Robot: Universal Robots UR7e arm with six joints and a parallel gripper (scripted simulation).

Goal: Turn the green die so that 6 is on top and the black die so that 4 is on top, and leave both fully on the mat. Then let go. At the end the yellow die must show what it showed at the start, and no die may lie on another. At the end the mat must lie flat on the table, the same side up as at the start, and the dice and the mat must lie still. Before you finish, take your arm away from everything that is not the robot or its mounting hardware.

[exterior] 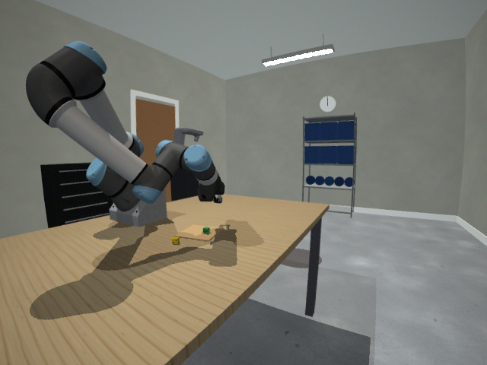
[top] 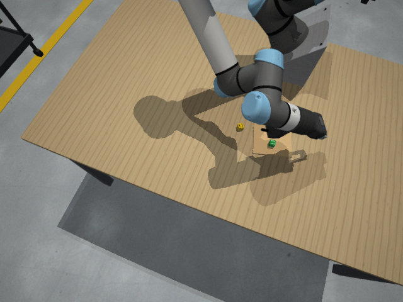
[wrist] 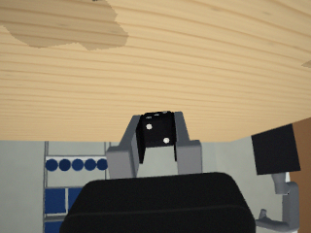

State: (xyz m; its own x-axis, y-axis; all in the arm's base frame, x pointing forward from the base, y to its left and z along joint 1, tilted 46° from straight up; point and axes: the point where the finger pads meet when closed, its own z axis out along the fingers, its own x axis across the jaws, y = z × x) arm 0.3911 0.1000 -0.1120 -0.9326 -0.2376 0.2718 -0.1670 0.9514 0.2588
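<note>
The black die lies 10 mm to the left of my hand and 10 mm below it. The rest, counted from my hand: green die 130 mm to the right, 90 mm below, 30 mm ahead; yellow die 250 mm to the right, 100 mm below; tan mat 130 mm to the right, 100 mm below.
</note>
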